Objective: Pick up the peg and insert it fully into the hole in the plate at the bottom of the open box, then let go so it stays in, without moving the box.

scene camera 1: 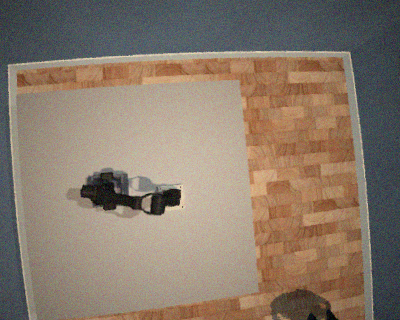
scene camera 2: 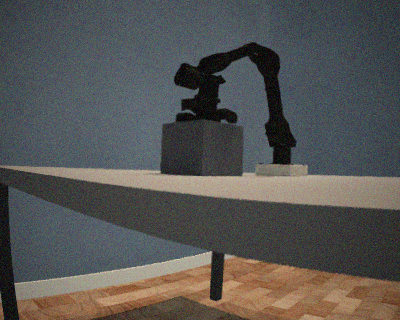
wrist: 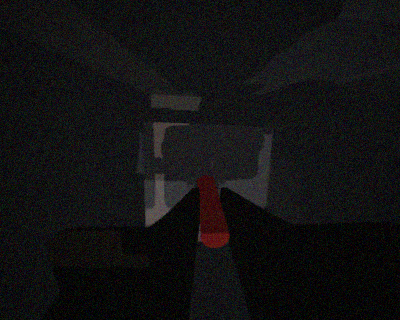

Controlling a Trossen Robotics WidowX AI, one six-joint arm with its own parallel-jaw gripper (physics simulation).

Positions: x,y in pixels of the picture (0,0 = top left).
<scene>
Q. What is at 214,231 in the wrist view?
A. A red peg.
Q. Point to a pale plate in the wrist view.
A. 175,154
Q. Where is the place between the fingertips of my gripper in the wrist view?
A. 209,194
</scene>
